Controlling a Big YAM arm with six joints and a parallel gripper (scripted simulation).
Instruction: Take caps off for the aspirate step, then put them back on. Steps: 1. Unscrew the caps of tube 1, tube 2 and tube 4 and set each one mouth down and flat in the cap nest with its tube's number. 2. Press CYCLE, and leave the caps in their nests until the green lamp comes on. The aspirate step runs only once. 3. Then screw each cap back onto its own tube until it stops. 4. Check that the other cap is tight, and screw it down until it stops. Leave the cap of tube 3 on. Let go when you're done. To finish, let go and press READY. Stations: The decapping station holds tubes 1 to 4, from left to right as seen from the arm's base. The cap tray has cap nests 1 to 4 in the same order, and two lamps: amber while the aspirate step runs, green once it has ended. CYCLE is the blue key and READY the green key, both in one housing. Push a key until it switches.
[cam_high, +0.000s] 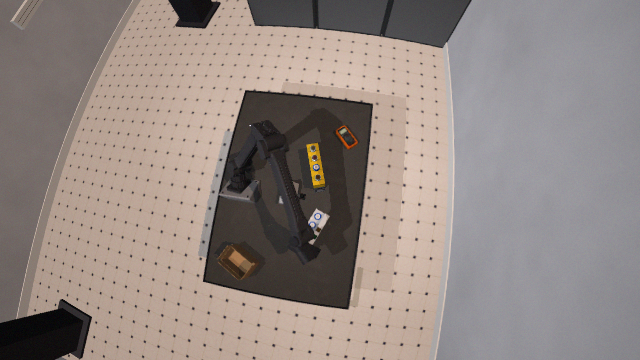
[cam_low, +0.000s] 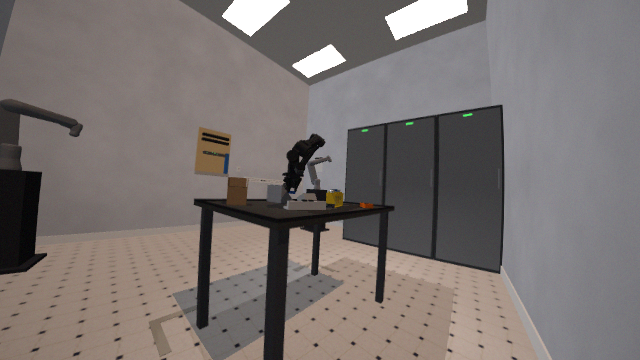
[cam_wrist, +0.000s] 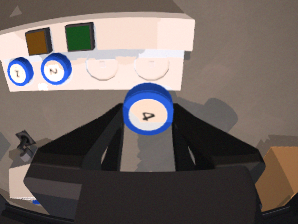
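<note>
My gripper is now 20 cm to the right of the green key, 15 cm past it and 3 cm above it. The rest, counted from my hand: blue key (24 cm to the left, 16 cm behind, 3 cm below); then grey key housing (22 cm to the left, 13 cm behind, 4 cm below); then cardboard box (28 cm behind, 19 cm to the right, 3 cm below).
</note>
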